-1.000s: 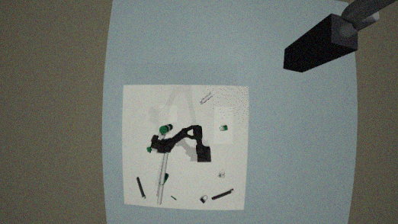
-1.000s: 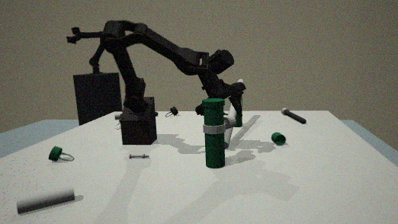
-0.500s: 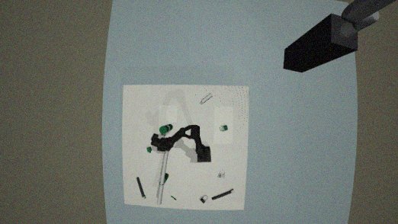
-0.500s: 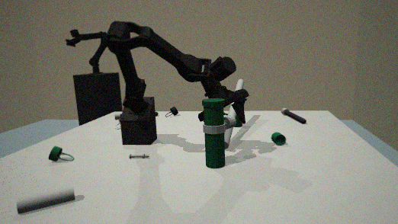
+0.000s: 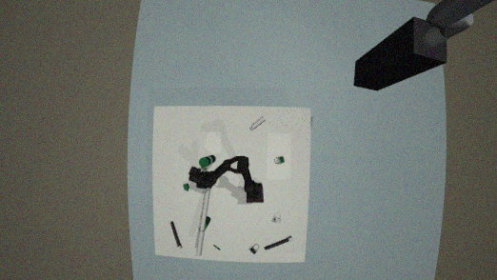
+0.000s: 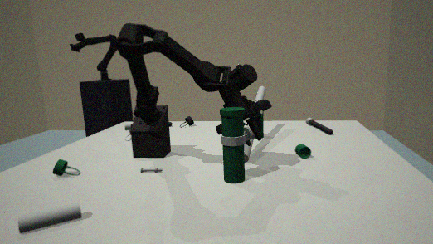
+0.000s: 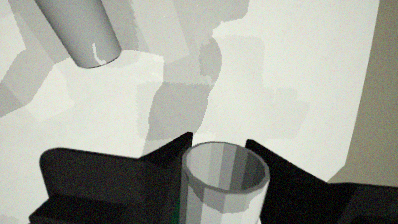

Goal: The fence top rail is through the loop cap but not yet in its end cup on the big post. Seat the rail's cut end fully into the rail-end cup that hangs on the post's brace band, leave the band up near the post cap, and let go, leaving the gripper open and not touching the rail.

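Right now the silver brace band is 5 cm to the right of my gripper tip, 3 cm behind it and 3 cm above it. The rest, counted from my gripper tip: rail-end cup 3 cm above, 2 cm to the right, 2 cm behind; then bolt 32 cm behind, 8 cm to the right, 8 cm below; then green post 42 cm to the left, 8 cm behind, 2 cm above.
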